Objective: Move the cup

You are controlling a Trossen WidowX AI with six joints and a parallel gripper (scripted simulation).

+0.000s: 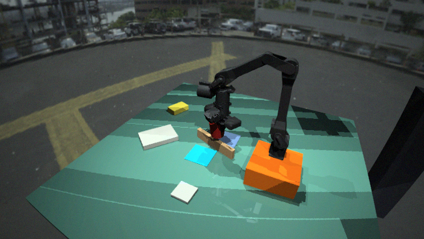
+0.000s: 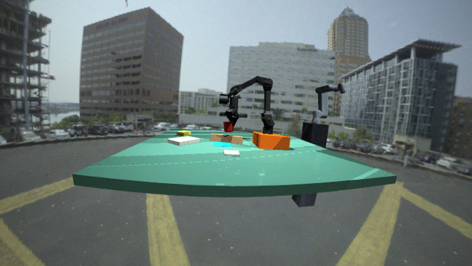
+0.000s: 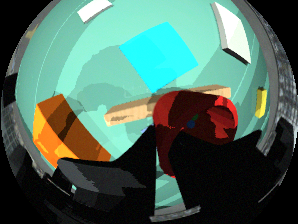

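Right now the cyan pad is 70 mm ahead of my gripper tip, 70 mm to the left of it and 120 mm below it. From my gripper tip the other things lie so: cup: 30 mm ahead, 20 mm to the right; then white tile: 20 mm ahead, 290 mm to the left, 110 mm below; then wooden bar: 40 mm ahead, 20 mm to the right, 100 mm below.
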